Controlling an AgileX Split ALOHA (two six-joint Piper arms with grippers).
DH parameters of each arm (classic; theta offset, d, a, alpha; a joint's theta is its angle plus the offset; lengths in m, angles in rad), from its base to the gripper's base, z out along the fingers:
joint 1: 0 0.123 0 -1.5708
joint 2: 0.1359 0 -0.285 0
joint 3: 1.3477 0 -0.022 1.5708
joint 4: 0 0.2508 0 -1.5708
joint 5: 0 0 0.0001 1.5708
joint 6: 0 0.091 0 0
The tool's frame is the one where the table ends.
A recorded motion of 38 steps. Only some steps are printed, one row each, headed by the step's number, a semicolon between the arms.
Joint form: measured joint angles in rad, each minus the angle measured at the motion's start. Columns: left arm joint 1, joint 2, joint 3, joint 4, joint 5, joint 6; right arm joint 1, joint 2, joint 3, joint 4, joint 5, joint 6.
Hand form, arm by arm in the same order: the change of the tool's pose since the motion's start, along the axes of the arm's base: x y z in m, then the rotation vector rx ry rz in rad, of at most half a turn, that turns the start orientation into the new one. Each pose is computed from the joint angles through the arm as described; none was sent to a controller.
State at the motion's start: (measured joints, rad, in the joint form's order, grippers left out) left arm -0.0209 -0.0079 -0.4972 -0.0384 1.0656 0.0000; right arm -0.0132 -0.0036 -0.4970 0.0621 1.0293 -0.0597
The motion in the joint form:
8: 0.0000 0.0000 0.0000 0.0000 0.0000 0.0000; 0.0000 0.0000 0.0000 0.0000 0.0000 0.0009
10: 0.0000 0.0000 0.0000 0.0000 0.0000 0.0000; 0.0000 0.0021 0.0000 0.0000 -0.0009 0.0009
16: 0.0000 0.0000 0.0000 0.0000 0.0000 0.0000; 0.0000 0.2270 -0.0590 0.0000 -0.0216 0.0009
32: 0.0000 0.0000 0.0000 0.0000 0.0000 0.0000; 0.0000 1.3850 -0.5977 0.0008 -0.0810 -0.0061
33: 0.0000 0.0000 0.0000 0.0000 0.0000 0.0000; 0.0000 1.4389 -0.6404 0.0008 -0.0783 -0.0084
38: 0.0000 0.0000 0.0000 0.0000 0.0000 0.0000; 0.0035 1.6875 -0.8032 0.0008 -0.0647 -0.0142
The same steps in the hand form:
8: 0.0000 0.0000 0.0000 0.0000 0.0000 0.0000; 0.0000 0.0000 0.0000 0.0008 0.0000 -0.0004
10: 0.0000 0.0000 0.0000 0.0000 0.0000 0.0000; 0.0004 0.0000 0.0001 0.0009 0.0012 -0.0004
16: 0.0000 0.0000 0.0000 0.0000 0.0000 0.0000; 0.0327 -0.0005 0.0160 0.0034 0.1465 -0.0016
32: 0.0000 0.0000 0.0000 0.0000 0.0000 0.0000; 0.2761 -0.0038 0.0174 0.0068 0.7061 -0.0005
33: 0.0000 0.0000 0.0000 0.0000 0.0000 0.0000; 0.2899 -0.0040 0.0145 0.0053 0.7199 0.0014
38: 0.0000 0.0000 0.0000 0.0000 0.0000 0.0000; 0.3480 -0.0035 -0.0187 0.0012 0.8190 0.0103

